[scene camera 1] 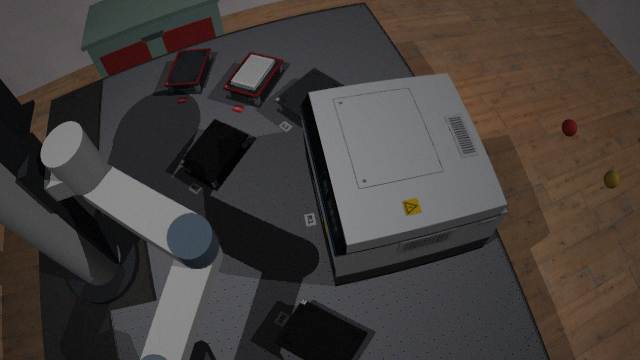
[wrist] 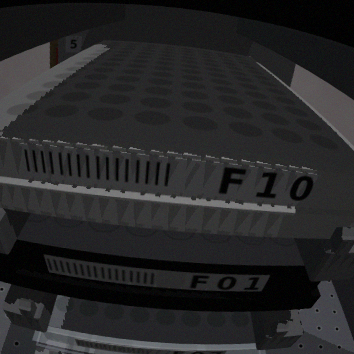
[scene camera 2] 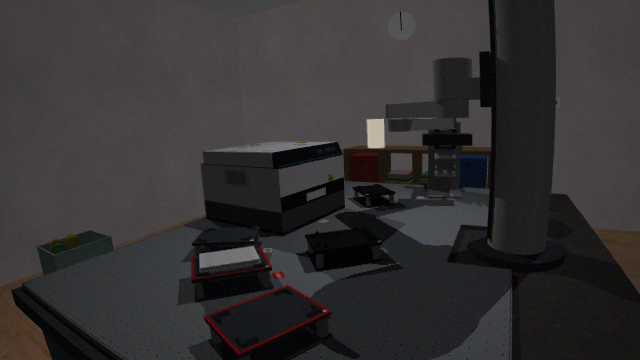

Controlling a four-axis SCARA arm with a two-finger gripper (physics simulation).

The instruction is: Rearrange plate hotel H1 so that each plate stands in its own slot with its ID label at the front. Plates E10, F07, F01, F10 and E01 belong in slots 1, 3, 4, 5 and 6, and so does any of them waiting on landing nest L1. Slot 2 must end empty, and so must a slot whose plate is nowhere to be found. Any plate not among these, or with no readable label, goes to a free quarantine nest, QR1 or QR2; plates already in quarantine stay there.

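Places are measured from the arm's base along level axes (x back, y right, z up), in metres.
Where they show: arm's base, link origin: (scene camera 1: 102, 262) (scene camera 2: 515, 251).
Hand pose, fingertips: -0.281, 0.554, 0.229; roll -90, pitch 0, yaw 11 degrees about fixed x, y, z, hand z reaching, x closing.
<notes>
Things, the pixels of their top centre, and the offset from my fingertips, as dx, dy, dz. "spot": a spot on its surface instead.
- plate F10, top centre: (wrist: 177, 66) +0.002, -0.006, +0.030
- plate hotel H1, surface spot: (scene camera 2: 434, 172) spot: -0.047, +0.023, -0.127
- slot tag 5, surface spot: (wrist: 73, 44) spot: -0.069, +0.045, +0.026
- dark plate F01, top centre: (wrist: 166, 136) +0.001, -0.006, +0.002
- lighter plate, top centre: (wrist: 158, 222) (scene camera 2: 444, 154) +0.002, -0.006, -0.041
- white plate, top centre: (scene camera 2: 228, 256) (scene camera 1: 252, 70) -0.287, -0.990, -0.152
- red-rimmed nest, top centre: (scene camera 2: 266, 311) (scene camera 1: 187, 65) -0.087, -1.118, -0.160
- landing nest L1, top centre: (scene camera 1: 310, 91) (scene camera 2: 227, 233) -0.424, -0.851, -0.162
- large grey-white device, top centre: (scene camera 1: 407, 144) (scene camera 2: 271, 146) -0.528, -0.486, +0.035
My gripper (scene camera 2: 446, 139) is shut on plate F10 (wrist: 195, 175), at the upper part of plate hotel H1 (scene camera 2: 432, 172). In the wrist view the F10 label faces the camera, and a slot tag 5 (wrist: 73, 44) shows behind at the left. Below it, the dark plate F01 (wrist: 172, 278) also has its label at the front. A lighter plate (wrist: 165, 320) lies lower, its label mostly cut off. A white plate (scene camera 1: 254, 71) (scene camera 2: 230, 260) sits on one red-rimmed quarantine nest (scene camera 1: 231, 90) (scene camera 2: 194, 273). The other red-rimmed nest (scene camera 1: 188, 68) (scene camera 2: 267, 316) and landing nest L1 (scene camera 1: 310, 90) (scene camera 2: 226, 236) show no plate.
A large grey-white device (scene camera 1: 400, 160) (scene camera 2: 245, 185) stands on the table. A black nest (scene camera 1: 217, 152) (scene camera 2: 342, 241) stands between it and the arm column (scene camera 2: 522, 130). Another black nest (scene camera 1: 322, 332) (scene camera 2: 374, 190) is nearer the hotel.
</notes>
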